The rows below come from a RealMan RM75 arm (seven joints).
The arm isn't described. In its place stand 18 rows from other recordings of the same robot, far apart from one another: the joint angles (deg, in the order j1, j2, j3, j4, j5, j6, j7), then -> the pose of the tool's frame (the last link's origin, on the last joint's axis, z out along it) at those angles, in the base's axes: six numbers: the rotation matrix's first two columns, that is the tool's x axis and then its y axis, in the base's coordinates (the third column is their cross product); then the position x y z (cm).
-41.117 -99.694 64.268 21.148 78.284 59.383 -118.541 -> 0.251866 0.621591 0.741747 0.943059 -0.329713 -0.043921 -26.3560 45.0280 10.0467
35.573 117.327 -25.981 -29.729 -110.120 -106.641 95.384 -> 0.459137 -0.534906 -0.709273 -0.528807 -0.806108 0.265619 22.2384 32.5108 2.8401
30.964 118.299 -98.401 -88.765 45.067 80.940 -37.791 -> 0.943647 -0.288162 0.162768 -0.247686 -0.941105 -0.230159 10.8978 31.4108 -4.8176
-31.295 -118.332 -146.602 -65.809 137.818 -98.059 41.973 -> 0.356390 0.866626 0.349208 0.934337 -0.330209 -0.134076 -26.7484 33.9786 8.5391
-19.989 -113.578 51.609 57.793 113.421 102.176 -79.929 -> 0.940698 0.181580 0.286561 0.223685 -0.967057 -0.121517 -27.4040 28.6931 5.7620
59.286 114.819 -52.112 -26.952 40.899 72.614 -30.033 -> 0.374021 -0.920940 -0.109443 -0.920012 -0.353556 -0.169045 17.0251 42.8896 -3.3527
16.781 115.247 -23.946 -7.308 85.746 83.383 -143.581 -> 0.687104 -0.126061 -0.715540 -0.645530 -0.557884 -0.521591 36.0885 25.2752 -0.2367
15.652 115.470 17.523 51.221 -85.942 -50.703 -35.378 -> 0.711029 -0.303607 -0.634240 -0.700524 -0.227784 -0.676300 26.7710 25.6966 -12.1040
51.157 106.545 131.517 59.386 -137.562 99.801 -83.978 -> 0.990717 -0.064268 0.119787 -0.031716 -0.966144 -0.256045 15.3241 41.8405 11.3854
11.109 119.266 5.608 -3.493 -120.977 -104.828 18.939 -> 0.624503 0.198187 -0.755459 -0.537157 -0.593187 -0.599659 32.3273 19.0595 -1.4027
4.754 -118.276 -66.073 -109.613 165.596 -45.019 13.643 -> 0.874641 0.420300 0.241559 0.452982 -0.531124 -0.716041 -16.4785 27.5745 -1.2345
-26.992 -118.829 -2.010 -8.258 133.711 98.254 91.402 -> 0.081850 -0.785250 -0.613745 -0.603071 0.451255 -0.657780 -23.4382 23.9820 -7.2436
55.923 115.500 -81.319 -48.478 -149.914 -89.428 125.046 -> 0.772995 -0.291637 0.563406 -0.228943 -0.956467 -0.180987 16.2054 39.2579 -2.4304
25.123 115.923 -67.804 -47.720 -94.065 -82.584 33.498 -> 0.797204 0.564875 -0.213029 0.433834 -0.781417 -0.448526 22.5204 33.1023 -0.5379
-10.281 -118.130 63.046 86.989 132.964 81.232 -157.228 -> 0.318883 0.858739 0.401099 0.917159 -0.172857 -0.359081 -27.6862 30.3418 7.7078
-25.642 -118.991 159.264 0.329 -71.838 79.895 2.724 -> 0.866702 -0.221682 0.446862 0.419511 -0.160755 -0.893403 -32.7921 31.5034 0.6987
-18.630 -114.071 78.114 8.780 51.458 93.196 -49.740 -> 0.513282 0.202018 0.834105 0.595659 -0.783543 -0.176778 -30.4615 25.0398 -1.7777
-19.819 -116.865 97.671 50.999 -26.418 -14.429 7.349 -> 0.652107 0.619701 0.436723 0.658938 -0.178429 -0.730728 -31.5646 37.6279 -2.9896
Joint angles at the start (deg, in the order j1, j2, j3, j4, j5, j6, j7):
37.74 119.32 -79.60 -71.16 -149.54 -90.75 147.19
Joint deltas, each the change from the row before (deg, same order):
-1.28 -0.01 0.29 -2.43 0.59 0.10 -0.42
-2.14 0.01 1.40 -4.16 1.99 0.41 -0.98
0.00 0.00 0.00 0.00 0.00 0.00 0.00
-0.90 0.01 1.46 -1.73 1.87 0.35 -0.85
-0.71 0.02 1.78 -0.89 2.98 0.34 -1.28
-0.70 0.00 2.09 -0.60 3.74 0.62 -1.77
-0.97 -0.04 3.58 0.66 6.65 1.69 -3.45
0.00 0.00 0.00 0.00 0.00 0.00 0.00
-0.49 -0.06 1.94 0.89 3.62 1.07 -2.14
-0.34 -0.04 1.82 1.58 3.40 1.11 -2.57
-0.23 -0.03 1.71 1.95 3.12 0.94 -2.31
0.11 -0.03 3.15 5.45 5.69 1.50 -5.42
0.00 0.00 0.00 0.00 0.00 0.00 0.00
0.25 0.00 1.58 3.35 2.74 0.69 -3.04
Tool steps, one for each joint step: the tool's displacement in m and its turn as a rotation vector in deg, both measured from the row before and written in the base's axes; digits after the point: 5 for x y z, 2 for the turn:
-0.00192 -0.00093 0.00468 1.13 1.03 1.08
-0.00514 -0.00067 0.00988 2.44 3.04 1.88
0.00000 0.00000 0.00000 0.00 0.00 0.00
-0.00354 0.00059 0.00603 1.38 2.54 0.94
-0.00383 0.00023 0.00464 0.79 3.52 0.85
-0.00439 0.00088 0.00539 0.97 4.22 1.23
-0.00398 0.00298 0.00808 1.87 7.32 1.72
0.00000 0.00000 0.00000 0.00 0.00 0.00
-0.00048 0.00212 0.00465 1.25 3.87 0.84
0.00129 0.00238 0.00329 1.12 3.54 0.83
0.00250 0.00219 0.00239 0.96 3.33 0.33
0.00749 0.00435 0.00047 1.31 6.04 0.59
0.00000 0.00000 0.00000 0.00 0.00 0.00
0.00470 0.00225 -0.00117 0.66 2.97 0.17

